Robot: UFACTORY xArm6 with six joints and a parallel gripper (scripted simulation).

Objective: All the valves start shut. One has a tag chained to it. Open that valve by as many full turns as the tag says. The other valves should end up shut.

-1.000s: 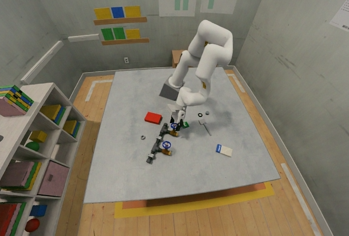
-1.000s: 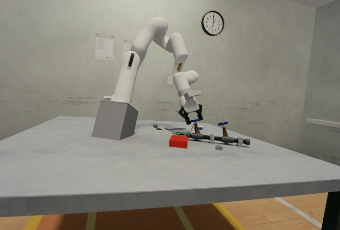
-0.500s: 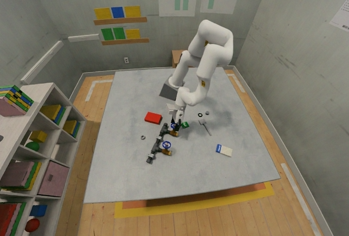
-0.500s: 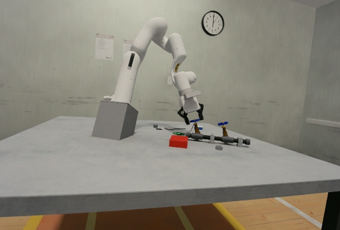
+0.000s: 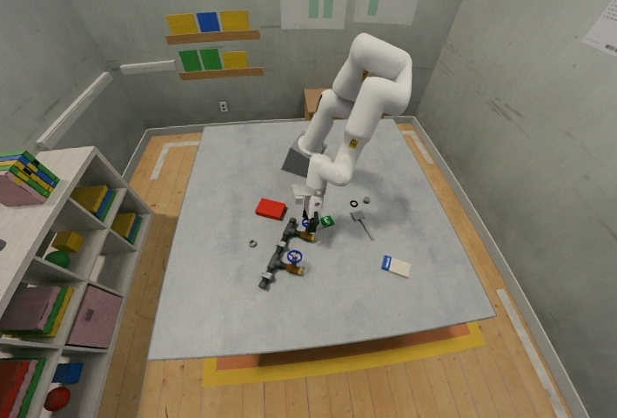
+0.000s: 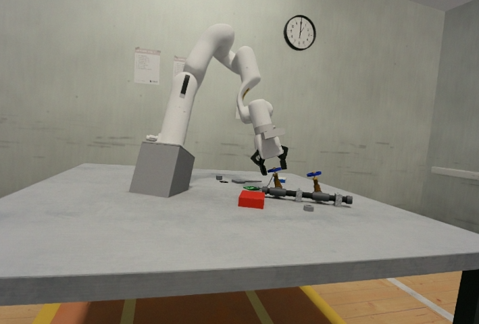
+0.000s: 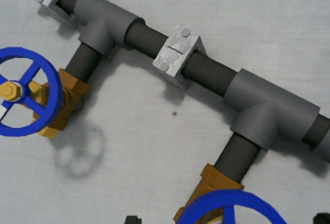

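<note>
My hand is 60 mm past the green tag, 90 mm to the right of it and 90 mm above it. Also, from my hand: grey nut: 40 mm ahead, 240 mm to the right, 90 mm below; red block: 130 mm behind, 170 mm to the right, 80 mm below; grey flat tool: 50 mm behind, 250 mm to the left, 90 mm below.
</note>
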